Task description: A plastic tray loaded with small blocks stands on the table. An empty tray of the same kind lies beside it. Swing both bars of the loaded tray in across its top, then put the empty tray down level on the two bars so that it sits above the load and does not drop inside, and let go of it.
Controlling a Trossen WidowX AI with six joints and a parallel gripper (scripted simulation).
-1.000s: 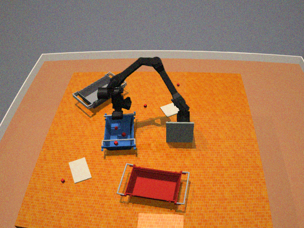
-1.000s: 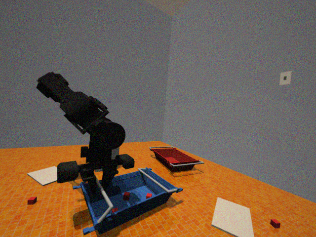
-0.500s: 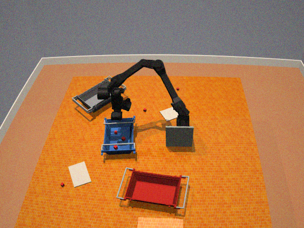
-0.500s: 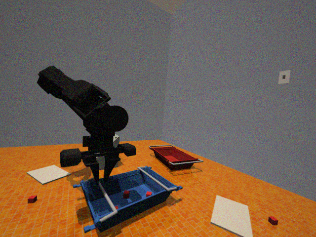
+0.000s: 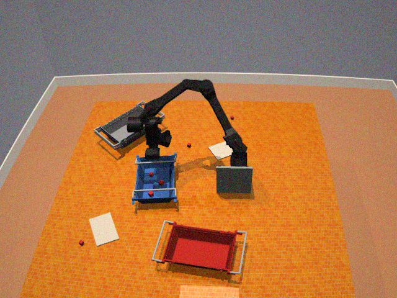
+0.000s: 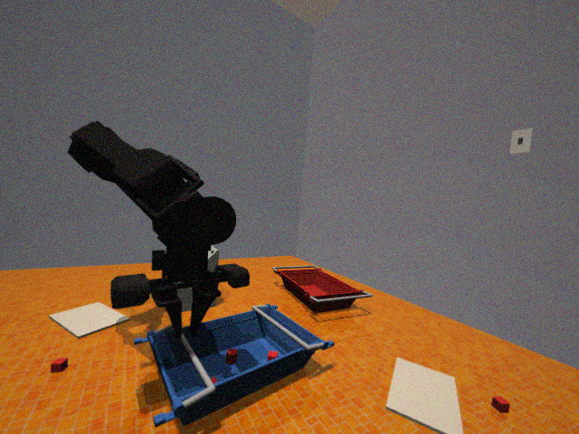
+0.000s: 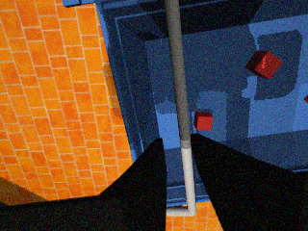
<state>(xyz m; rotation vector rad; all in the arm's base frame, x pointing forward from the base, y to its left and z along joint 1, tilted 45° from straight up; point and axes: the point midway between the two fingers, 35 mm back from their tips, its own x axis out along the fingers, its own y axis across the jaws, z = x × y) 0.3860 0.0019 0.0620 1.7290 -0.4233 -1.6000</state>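
My gripper tip is now 410 mm to the right of the red tray, 290 mm past it and 40 mm above it.
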